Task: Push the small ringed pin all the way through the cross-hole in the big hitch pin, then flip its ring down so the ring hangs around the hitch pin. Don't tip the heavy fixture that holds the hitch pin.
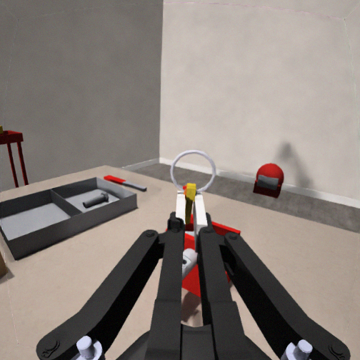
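My gripper [188, 202] is shut on the small ringed pin, with its white fingertips on both sides of the pin's yellow part [190, 193]. The pale ring [172, 171] stands upright above the fingertips. A bit of red shows beside the yellow part; the pin's shank is not clearly visible. Below and behind the fingers, the red fixture [193, 286] stands on the table, partly hidden by the gripper. The grey hitch pin [189, 265] shows between the finger linkages, with a dark round mark on its end. I cannot tell whether the ringed pin touches it.
A grey divided tray [65, 223] stands at the left with a dark grey bolt [95, 200] in its right compartment. A red-handled tool [125, 183] lies behind the tray. A brown edge shows at far left. A red rounded object [270, 175] and a red stand [21, 159] are beyond the table.
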